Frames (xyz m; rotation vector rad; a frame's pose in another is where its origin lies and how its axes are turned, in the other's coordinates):
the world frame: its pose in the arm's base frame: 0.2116 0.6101 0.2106 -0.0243 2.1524 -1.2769
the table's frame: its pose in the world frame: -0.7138 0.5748 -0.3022 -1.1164 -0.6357 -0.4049
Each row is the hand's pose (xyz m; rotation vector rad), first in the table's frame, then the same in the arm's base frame.
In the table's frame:
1: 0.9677 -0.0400 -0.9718 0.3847 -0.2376 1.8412
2: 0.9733 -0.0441 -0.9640 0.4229 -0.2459 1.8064
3: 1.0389 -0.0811 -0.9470 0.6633 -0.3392 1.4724
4: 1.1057 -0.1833 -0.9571 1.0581 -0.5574 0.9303
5: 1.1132 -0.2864 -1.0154 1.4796 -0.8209 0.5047
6: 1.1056 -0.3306 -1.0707 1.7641 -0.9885 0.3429
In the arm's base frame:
1: -0.0459 0.2995 0.3154 1.0606 1.9994 0.5497
2: -0.0395 0.2956 0.3081 1.0349 1.9872 0.5045
3: -0.0190 0.2314 0.2706 0.7600 1.8648 0.1977
4: 0.0316 0.1199 0.2761 0.4018 1.4822 -0.2399
5: 0.0680 0.0359 0.3516 0.2711 0.9709 -0.5695
6: 0.0673 -0.0025 0.4116 0.3217 0.6442 -0.7171

